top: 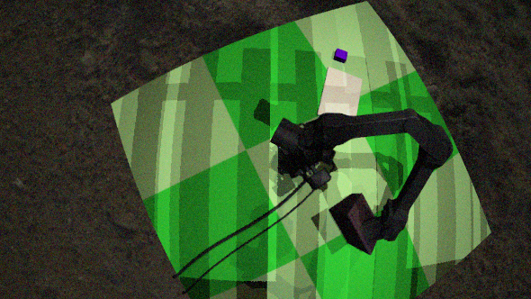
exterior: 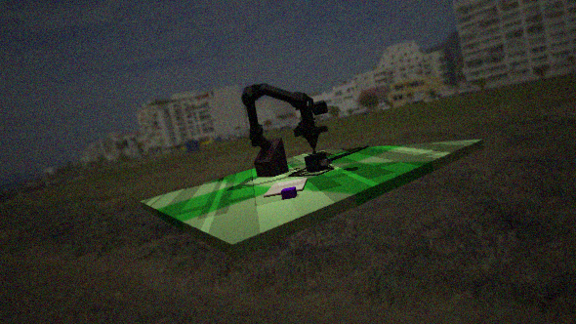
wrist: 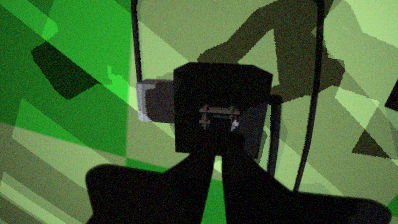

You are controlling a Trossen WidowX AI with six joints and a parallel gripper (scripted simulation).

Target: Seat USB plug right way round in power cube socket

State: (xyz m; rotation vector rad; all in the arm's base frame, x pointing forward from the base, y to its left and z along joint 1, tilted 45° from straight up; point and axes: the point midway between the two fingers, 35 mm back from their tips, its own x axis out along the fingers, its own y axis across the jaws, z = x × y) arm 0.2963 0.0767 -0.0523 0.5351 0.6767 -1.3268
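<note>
Now: gripper tip 40 mm above the silver-framed socket. From my gripper tip the other things lie so: purple cube: 320 mm ahead, 380 mm to the right, 90 mm below; usb plug: 20 mm below; pale flat sheet: 160 mm ahead, 290 mm to the right, 100 mm below.
</note>
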